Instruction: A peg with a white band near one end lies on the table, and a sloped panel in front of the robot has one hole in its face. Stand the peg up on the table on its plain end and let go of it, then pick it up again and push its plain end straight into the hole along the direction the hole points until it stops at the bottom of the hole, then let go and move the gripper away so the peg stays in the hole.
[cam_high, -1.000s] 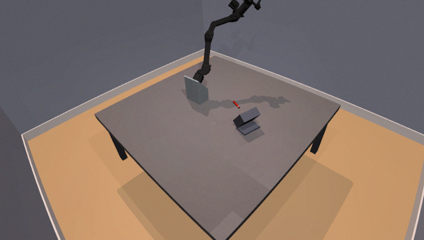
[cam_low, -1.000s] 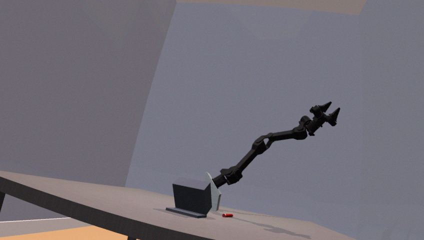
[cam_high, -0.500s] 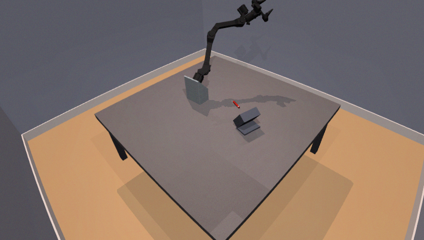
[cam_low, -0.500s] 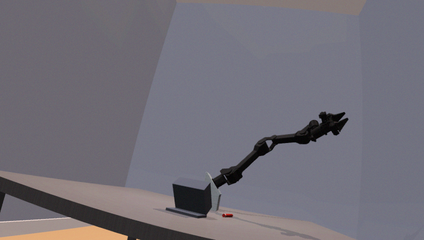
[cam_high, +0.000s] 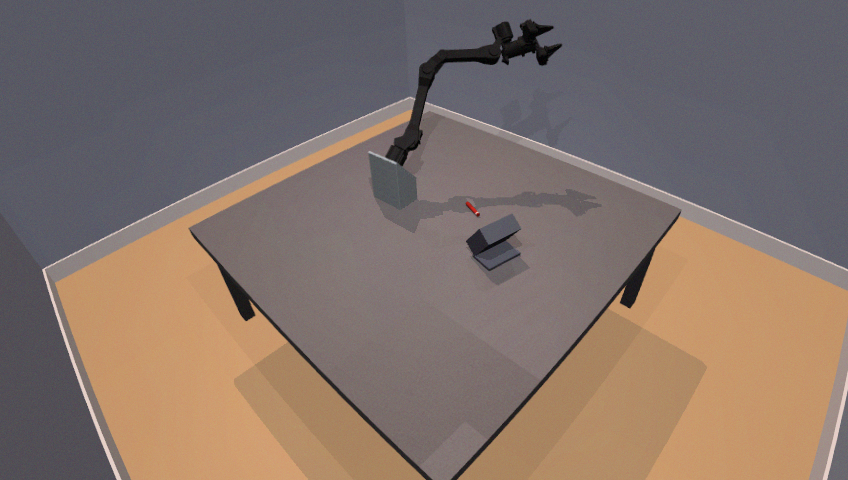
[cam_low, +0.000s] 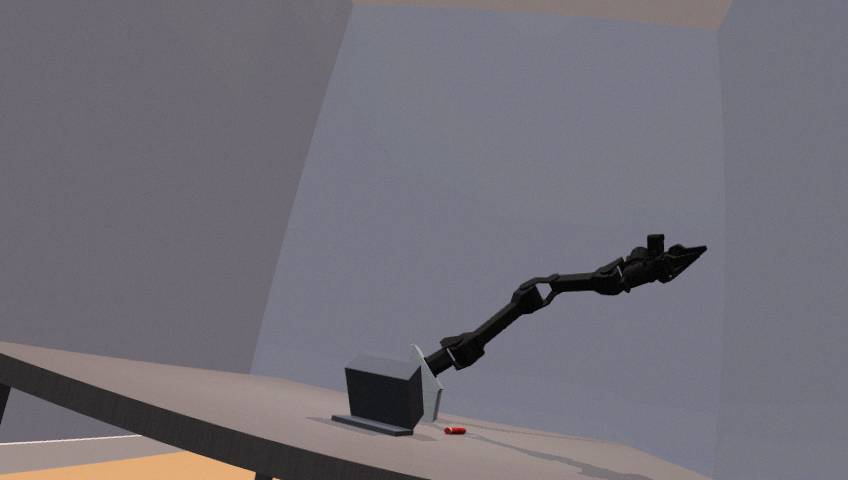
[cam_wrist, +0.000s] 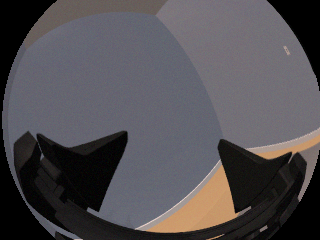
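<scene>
Now: the red peg 20 mm behind my gripper tip, 530 mm to the right of it and 500 mm below it. From my gripper tip the other things lie so: sloped panel (140 mm ahead, 670 mm to the right, 440 mm below); then flat base plate (160 mm ahead, 680 mm to the right, 500 mm below).
</scene>
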